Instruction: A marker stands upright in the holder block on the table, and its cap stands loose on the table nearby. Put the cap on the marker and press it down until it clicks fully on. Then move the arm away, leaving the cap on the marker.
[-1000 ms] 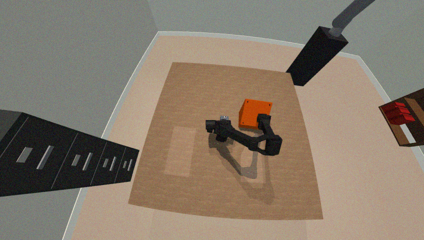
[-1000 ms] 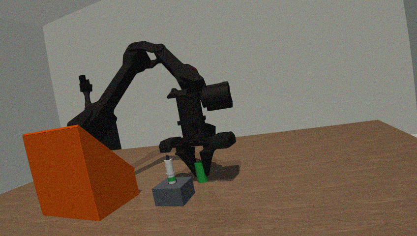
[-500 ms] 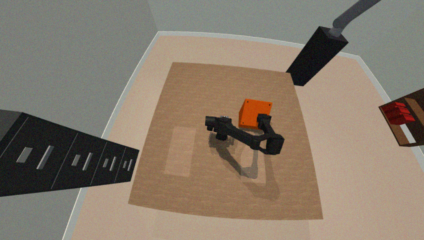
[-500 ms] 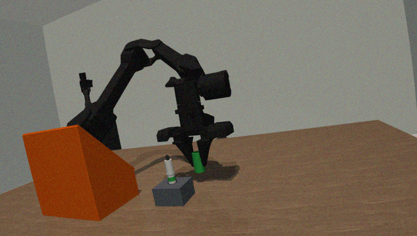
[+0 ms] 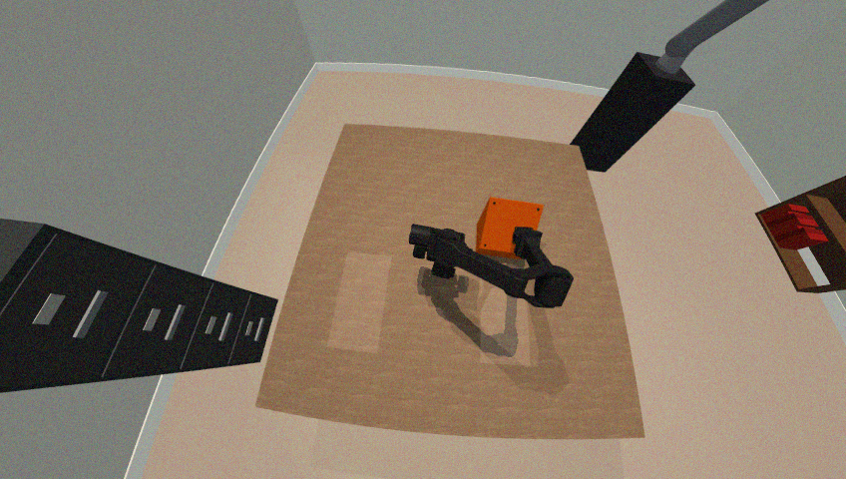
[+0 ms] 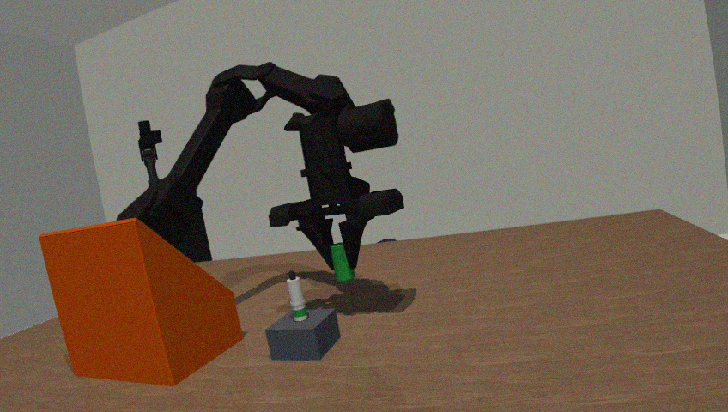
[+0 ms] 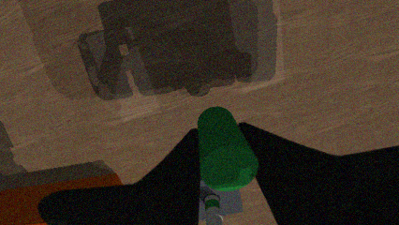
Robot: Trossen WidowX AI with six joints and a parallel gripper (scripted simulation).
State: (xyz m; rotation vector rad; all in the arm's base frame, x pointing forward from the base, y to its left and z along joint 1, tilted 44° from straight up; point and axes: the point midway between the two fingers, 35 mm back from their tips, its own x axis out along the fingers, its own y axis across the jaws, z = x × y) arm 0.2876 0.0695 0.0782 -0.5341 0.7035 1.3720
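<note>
My gripper tip is now 100 mm to the left of the grey holder block, 50 mm above it and 30 mm past it. Round my gripper tip: green cap: 10 mm above.
</note>
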